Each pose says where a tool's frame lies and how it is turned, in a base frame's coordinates. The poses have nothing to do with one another.
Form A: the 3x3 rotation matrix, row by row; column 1 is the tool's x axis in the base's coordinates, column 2 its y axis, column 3 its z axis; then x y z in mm. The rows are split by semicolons.
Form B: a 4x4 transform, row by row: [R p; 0 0 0 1], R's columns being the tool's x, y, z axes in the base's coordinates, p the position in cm. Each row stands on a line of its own. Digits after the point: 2 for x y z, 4 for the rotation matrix.
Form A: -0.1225 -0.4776 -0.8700; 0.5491 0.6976 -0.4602; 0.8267 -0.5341 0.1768; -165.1 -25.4 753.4
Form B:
-0.1225 -0.4776 -0.8700 -16.51
0.5491 0.6976 -0.4602 -2.54
0.8267 -0.5341 0.1768 75.34
0 0 0 1

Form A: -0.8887 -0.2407 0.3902; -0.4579 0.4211 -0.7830; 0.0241 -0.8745 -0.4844; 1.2 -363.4 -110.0
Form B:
-0.8887 -0.2407 0.3902 0.12
-0.4579 0.4211 -0.7830 -36.34
0.0241 -0.8745 -0.4844 -11.00
0 0 0 1

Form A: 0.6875 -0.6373 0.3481; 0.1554 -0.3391 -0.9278; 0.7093 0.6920 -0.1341; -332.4 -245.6 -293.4
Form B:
0.6875 -0.6373 0.3481 -33.24
0.1554 -0.3391 -0.9278 -24.56
0.7093 0.6920 -0.1341 -29.34
0 0 0 1

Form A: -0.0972 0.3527 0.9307; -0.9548 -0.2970 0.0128; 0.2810 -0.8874 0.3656; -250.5 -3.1 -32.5
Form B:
-0.0972 0.3527 0.9307 -25.05
-0.9548 -0.2970 0.0128 -0.31
0.2810 -0.8874 0.3656 -3.25
0 0 0 1

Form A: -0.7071 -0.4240 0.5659; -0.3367 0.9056 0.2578; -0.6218 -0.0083 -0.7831; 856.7 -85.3 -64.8
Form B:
-0.7071 -0.4240 0.5659 85.67
-0.3367 0.9056 0.2578 -8.53
-0.6218 -0.0083 -0.7831 -6.48
0 0 0 1

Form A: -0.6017 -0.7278 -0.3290; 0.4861 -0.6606 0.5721; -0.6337 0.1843 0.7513; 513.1 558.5 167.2
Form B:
-0.6017 -0.7278 -0.3290 51.31
0.4861 -0.6606 0.5721 55.85
-0.6337 0.1843 0.7513 16.72
0 0 0 1

